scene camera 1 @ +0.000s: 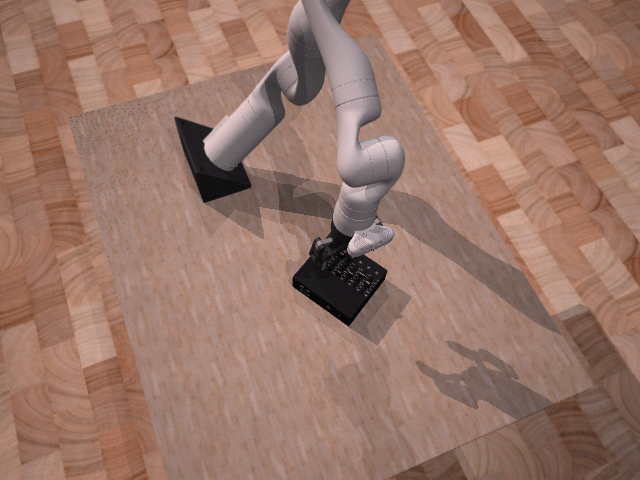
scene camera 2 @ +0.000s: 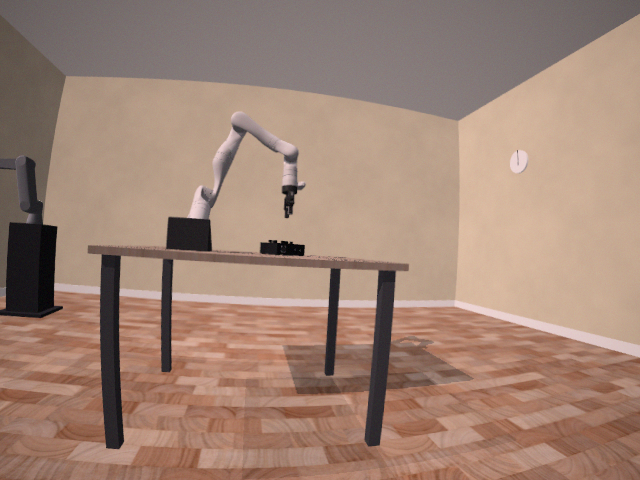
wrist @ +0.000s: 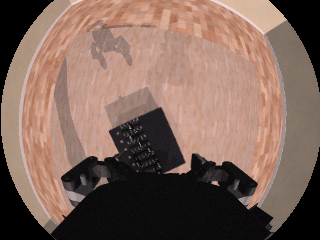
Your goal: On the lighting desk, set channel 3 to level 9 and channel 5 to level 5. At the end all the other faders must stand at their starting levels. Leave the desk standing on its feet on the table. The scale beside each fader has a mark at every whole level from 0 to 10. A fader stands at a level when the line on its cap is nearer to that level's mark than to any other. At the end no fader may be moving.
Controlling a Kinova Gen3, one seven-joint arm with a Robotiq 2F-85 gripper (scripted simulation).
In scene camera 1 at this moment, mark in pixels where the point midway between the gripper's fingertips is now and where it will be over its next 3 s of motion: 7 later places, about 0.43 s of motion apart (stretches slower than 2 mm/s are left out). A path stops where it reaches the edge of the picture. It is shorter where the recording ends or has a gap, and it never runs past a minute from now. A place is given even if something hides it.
The gripper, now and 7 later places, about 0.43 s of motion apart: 341, 257; 342, 253; 343, 250; 344, 248; 344, 246; 346, 245; 358, 234; 370, 225
